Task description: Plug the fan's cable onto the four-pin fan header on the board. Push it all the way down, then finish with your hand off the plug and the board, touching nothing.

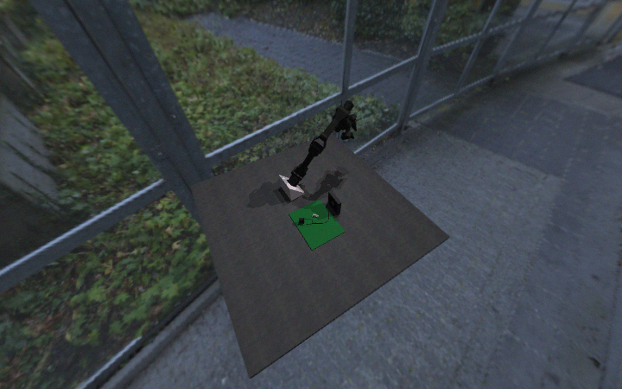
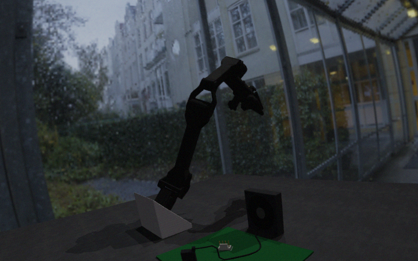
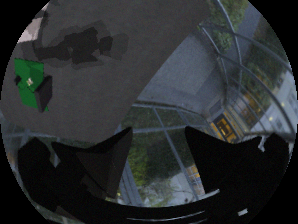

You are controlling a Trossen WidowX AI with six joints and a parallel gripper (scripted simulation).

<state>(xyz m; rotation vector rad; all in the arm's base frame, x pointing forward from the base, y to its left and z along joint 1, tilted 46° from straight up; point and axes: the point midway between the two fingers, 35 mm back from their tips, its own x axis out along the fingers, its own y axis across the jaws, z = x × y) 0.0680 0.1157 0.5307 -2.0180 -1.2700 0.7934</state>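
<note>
Right now the dark plug is 170 mm ahead of my gripper tip, 590 mm to the right of it and 300 mm below it. The rest, counted from my gripper tip: green board (230 mm ahead, 510 mm to the right, 340 mm below); then black fan (210 mm ahead, 350 mm to the right, 270 mm below); then header (190 mm ahead, 480 mm to the right, 330 mm below).
</note>
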